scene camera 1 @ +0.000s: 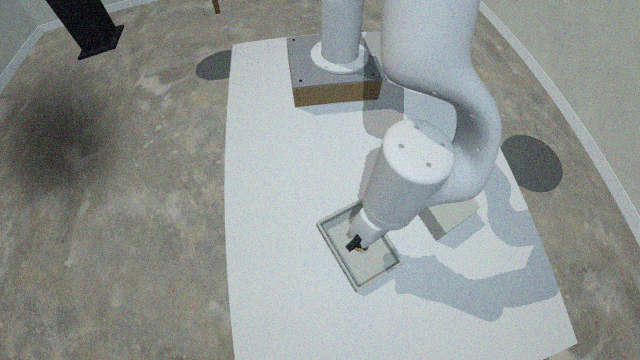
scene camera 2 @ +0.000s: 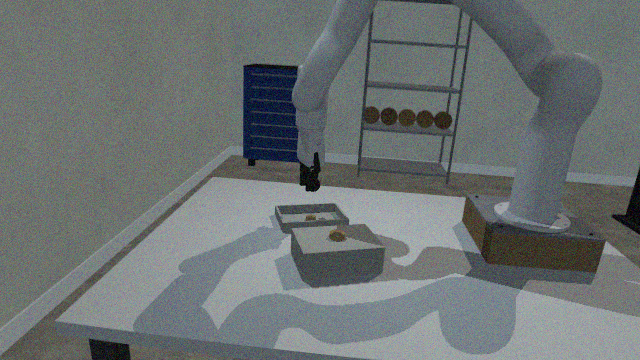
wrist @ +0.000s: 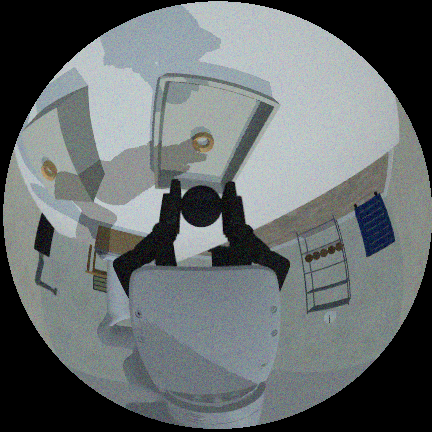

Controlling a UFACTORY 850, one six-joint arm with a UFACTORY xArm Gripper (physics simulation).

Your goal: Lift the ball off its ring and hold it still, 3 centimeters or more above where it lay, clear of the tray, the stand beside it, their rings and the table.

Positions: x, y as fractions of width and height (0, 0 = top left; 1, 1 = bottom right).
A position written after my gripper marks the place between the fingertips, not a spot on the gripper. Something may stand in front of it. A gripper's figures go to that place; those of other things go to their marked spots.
My gripper (scene camera 1: 0.58, 0.66): 0.60 m from the lens. A shallow grey tray (scene camera 1: 0.56, 0.75): 0.69 m from the lens. A grey block-shaped stand (scene camera 1: 0.69, 0.61): 0.71 m from the lens.
